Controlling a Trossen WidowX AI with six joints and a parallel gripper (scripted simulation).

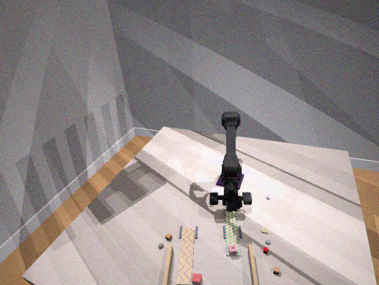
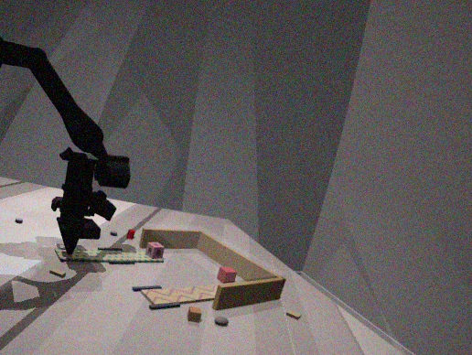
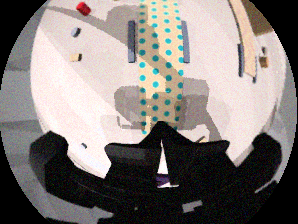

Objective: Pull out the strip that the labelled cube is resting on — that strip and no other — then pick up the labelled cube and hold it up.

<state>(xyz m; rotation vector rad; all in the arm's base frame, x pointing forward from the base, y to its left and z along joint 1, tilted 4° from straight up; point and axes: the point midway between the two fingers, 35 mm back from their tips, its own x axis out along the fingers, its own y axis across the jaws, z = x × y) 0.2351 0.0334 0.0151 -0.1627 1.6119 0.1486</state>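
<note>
Right now my gripper tip is 100 mm short of the green dotted strip and 20 mm to the right of it. Round my gripper tip: labelled cube 210 mm ahead, 40 mm to the left, 20 mm above; then red cylinder 180 mm ahead, 170 mm to the left, 10 mm above; then grey pebble 250 mm to the right, 250 mm ahead.
</note>
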